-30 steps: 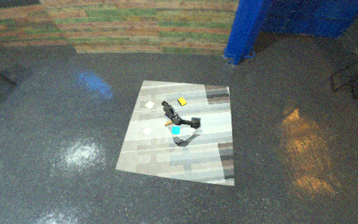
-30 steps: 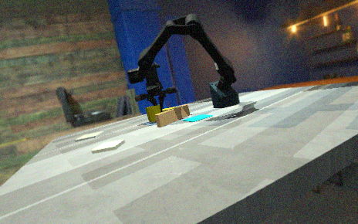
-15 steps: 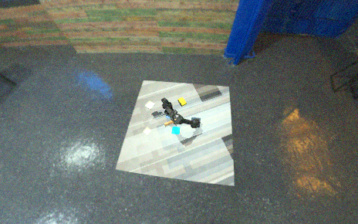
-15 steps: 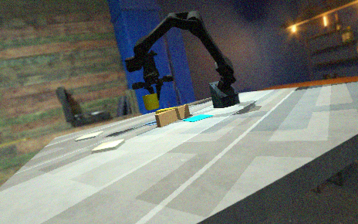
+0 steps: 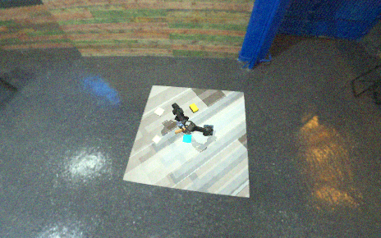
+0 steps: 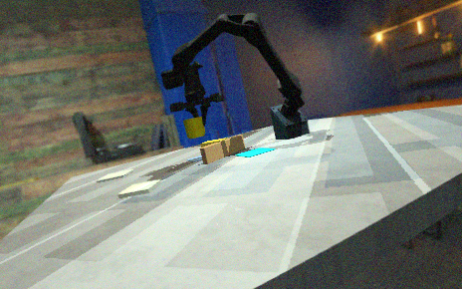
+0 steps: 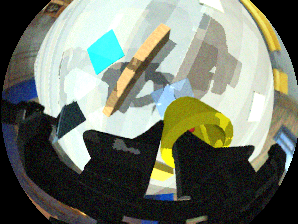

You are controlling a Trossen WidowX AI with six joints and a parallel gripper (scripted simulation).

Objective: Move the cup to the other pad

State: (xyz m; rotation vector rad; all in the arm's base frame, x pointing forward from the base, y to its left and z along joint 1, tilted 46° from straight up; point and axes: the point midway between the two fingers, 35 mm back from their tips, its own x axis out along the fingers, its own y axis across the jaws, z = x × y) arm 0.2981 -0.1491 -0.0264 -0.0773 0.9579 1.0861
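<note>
The tan wooden block lies 100 mm below my gripper tip, 90 mm to the left of it and 20 mm behind it. The rest, counted from my gripper tip: yellow cup: 20 mm to the right, 20 mm ahead; light blue pad: 120 mm below, 20 mm to the right, 20 mm ahead.
</note>
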